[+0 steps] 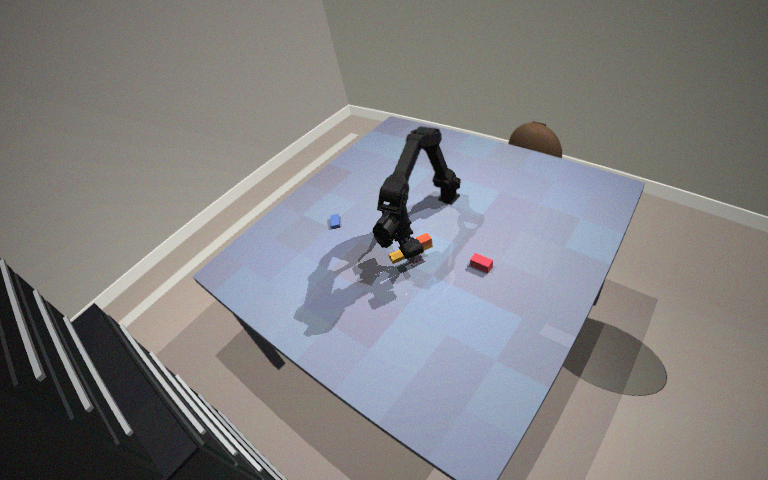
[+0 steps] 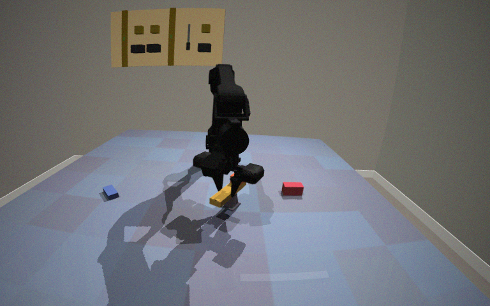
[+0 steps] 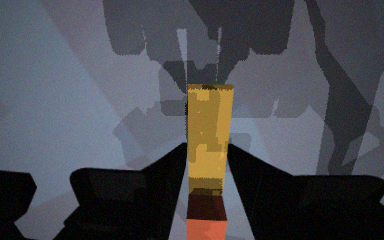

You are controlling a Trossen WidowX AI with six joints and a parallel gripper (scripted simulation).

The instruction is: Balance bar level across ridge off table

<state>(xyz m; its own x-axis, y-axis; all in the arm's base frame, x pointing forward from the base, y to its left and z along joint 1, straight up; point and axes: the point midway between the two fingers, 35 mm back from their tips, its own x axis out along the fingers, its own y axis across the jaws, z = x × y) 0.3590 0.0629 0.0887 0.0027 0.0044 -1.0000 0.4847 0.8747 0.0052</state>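
The bar is 4 cm behind my gripper tip, 2 cm to the left of it and 1 cm above it. From my gripper tip the other things lie so: small blue block (3 cm behind, 38 cm to the right, 5 cm below); red block (11 cm behind, 22 cm to the left, 4 cm below).
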